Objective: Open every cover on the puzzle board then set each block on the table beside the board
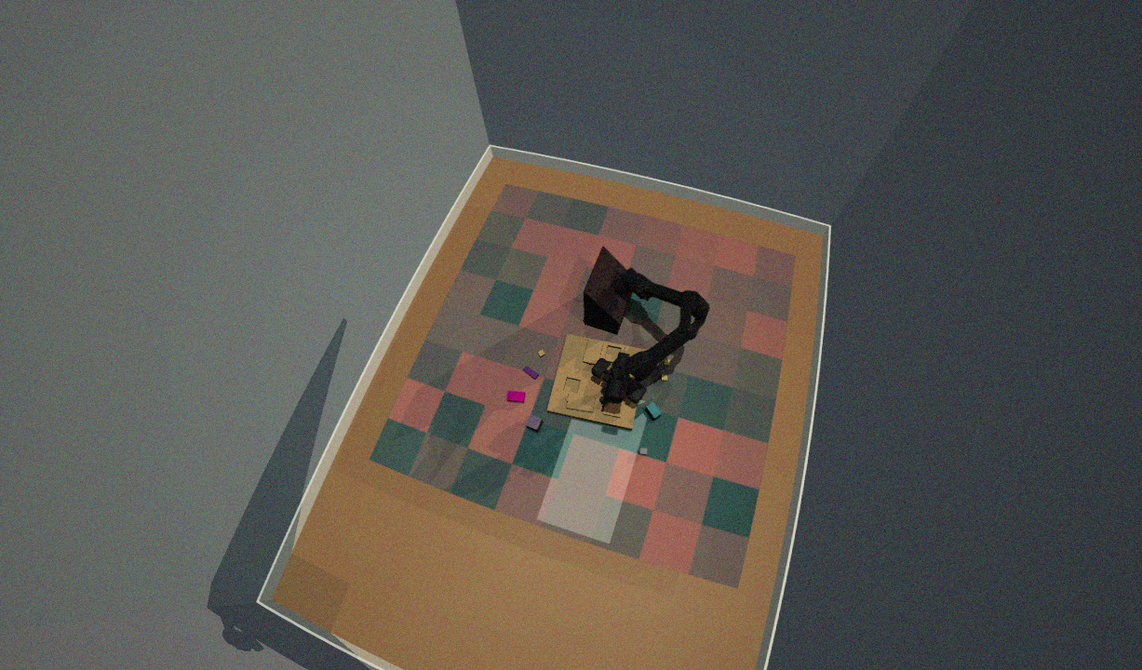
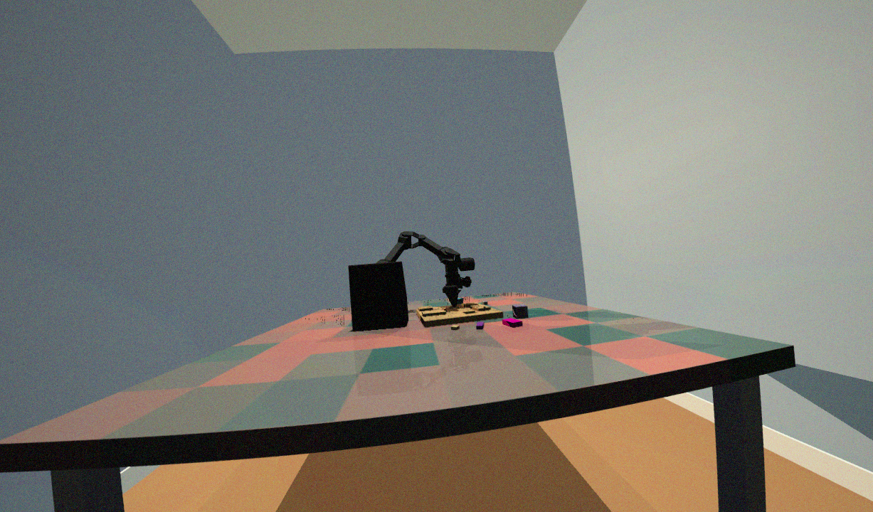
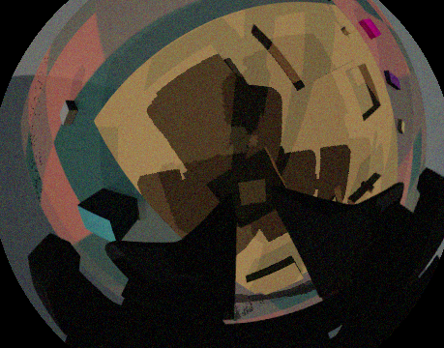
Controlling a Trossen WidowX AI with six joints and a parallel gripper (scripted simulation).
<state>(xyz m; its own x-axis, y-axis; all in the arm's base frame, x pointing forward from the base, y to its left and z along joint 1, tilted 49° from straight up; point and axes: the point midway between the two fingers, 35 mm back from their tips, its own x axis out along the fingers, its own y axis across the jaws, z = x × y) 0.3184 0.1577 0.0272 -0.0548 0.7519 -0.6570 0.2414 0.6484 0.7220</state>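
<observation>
Right now the tan puzzle board is 20 mm behind my gripper tip, 60 mm to the right of it and 10 mm below it. The rest, counted from my gripper tip: teal block (30 mm ahead, 140 mm to the left); lavender block (220 mm ahead, 210 mm to the right); small grey block (170 mm ahead, 160 mm to the left, 20 mm below).
</observation>
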